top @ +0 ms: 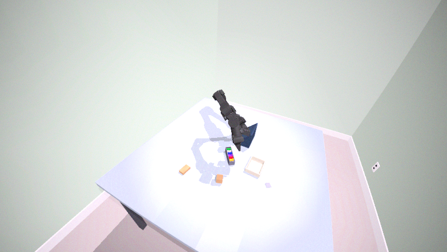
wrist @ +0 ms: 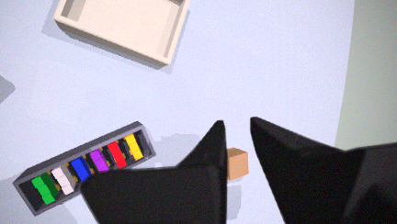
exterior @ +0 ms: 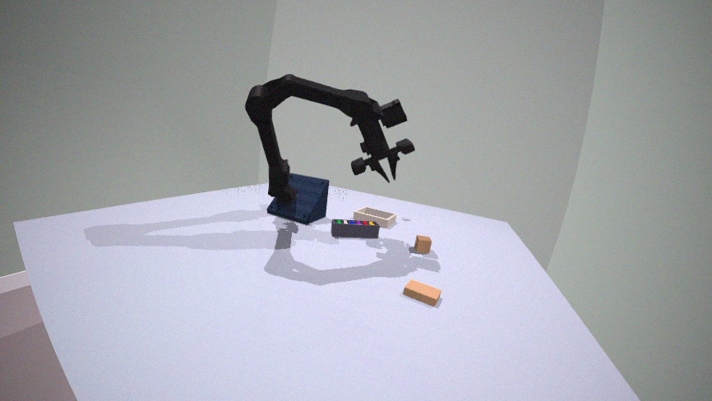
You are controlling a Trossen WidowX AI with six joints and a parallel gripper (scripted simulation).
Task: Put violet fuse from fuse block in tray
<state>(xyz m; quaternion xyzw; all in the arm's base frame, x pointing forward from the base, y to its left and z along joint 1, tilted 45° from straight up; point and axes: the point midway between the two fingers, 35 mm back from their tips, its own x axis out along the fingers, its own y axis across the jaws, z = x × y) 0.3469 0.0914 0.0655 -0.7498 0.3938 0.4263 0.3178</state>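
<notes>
The violet fuse lies 7 cm behind my gripper tip, 7 cm to the right of it and 15 cm below it. From my gripper tip the other things lie so: small pale chip 4 cm ahead, 22 cm to the left, 17 cm below; then cream tray 6 cm behind, 12 cm to the left, 17 cm below; then small cube 13 cm ahead, 7 cm to the right, 15 cm below.
</notes>
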